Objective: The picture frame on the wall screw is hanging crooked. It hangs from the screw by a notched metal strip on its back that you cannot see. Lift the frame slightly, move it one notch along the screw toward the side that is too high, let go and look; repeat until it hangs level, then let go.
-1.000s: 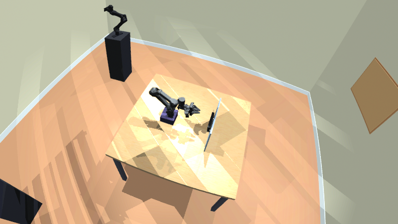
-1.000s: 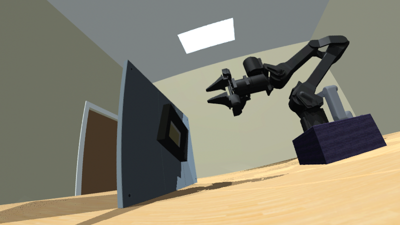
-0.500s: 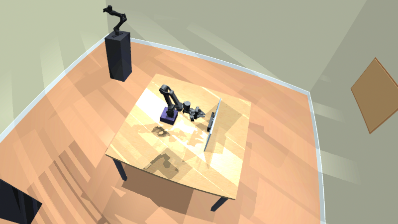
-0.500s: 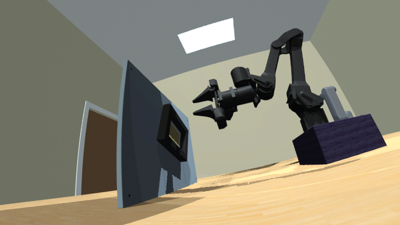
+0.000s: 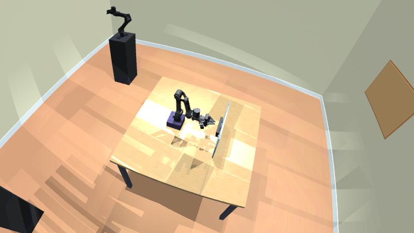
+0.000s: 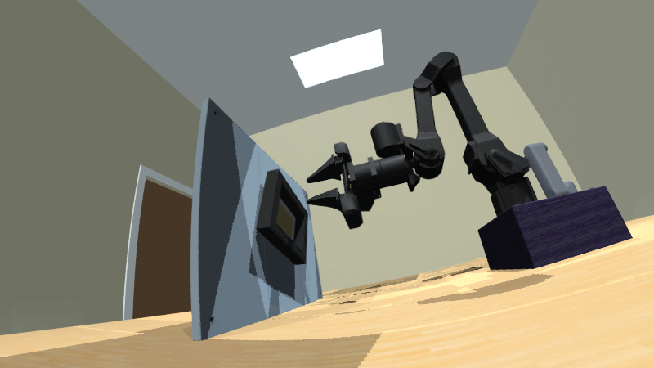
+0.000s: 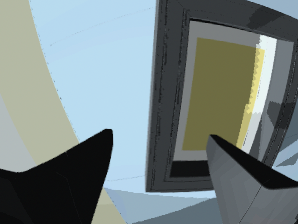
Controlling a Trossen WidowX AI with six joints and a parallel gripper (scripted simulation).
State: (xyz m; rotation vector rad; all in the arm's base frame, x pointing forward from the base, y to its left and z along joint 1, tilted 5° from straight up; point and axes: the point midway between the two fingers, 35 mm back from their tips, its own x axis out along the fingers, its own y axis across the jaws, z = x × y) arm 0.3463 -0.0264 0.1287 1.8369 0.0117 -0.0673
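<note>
Now: gripper tip 5 cm short of the picture frame, 5 cm above it and 1 cm to the right of it. Also, from my gripper tip: wall panel 7 cm below, 6 cm ahead.
</note>
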